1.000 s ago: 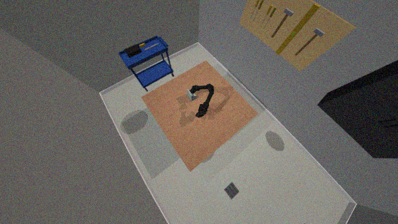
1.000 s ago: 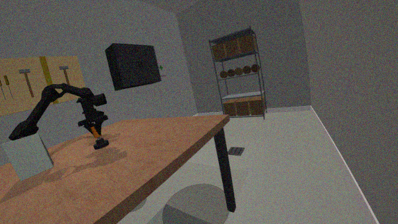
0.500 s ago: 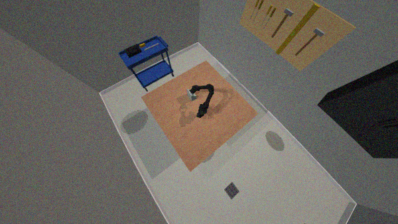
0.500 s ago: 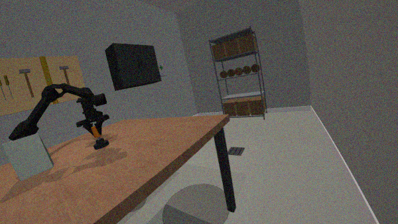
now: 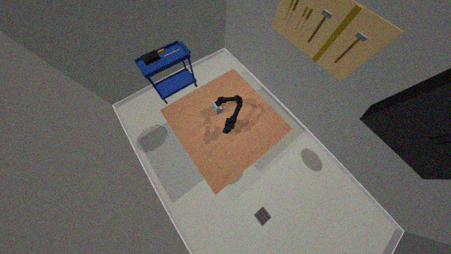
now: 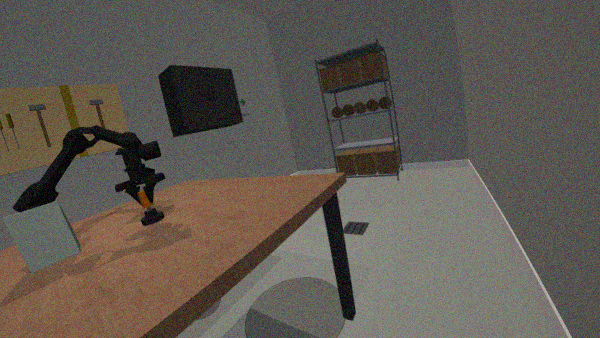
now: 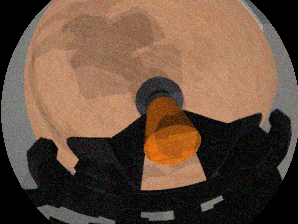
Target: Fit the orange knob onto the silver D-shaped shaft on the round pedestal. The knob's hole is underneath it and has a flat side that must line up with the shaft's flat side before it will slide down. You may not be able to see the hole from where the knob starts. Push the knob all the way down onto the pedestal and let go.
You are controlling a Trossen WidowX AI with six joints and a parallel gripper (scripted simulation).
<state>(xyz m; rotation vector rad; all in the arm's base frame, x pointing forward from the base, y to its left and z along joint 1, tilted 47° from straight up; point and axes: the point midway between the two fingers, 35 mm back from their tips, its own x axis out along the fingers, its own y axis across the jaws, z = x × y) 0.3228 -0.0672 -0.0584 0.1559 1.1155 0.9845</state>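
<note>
Now: the orange knob 3 cm above my gripper tip. Also, from my gripper tip: dark round pedestal (4 cm below).
</note>
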